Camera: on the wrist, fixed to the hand. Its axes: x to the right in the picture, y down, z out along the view.
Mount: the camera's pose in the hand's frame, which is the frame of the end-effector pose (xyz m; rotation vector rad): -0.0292 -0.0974 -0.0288 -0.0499 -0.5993 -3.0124
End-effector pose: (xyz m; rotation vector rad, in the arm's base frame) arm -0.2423 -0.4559 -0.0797 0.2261 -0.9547 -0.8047
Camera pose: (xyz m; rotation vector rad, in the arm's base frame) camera -0.2785 -0.5079 -0.1643 -0.8860 0.1574 2.0758
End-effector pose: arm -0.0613 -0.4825 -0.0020 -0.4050 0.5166 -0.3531
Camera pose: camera -0.1221 -0.5623 0.0312 0.9006 1.0816 2.6042
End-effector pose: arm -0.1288 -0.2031 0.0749 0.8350 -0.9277 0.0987
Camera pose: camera -0.0873 -0.2432 -0.0136 -1.3623 -0.6548 2.7432
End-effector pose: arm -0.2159 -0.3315 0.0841 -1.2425 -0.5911 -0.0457
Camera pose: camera -0.2629 -0.3988 0.1506 -0.6998 2.1894 1.9728
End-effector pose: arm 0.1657 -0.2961 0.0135 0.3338 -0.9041 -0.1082
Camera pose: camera 0.1749 -0.3743 -0.0570 -1.2015 0.0873 2.6783
